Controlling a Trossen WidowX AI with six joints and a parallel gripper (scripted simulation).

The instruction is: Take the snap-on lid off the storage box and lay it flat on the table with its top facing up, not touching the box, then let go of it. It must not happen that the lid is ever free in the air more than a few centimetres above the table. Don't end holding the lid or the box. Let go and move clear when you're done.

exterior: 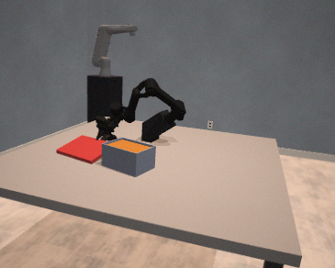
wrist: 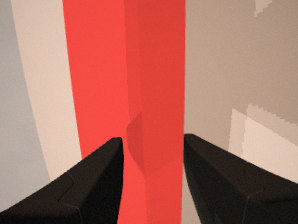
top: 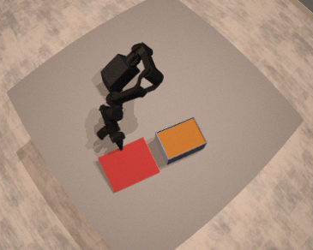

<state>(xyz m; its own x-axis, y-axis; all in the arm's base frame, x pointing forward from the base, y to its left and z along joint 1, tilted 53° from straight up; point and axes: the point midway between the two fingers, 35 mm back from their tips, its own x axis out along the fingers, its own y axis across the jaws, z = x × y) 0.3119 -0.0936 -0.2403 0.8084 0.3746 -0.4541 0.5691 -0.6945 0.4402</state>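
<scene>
My hand is 110 mm short of the red lid, 10 mm to the left of it and 40 mm above it. Also, from my hand: storage box 140 mm ahead, 250 mm to the left, 10 mm below.
</scene>
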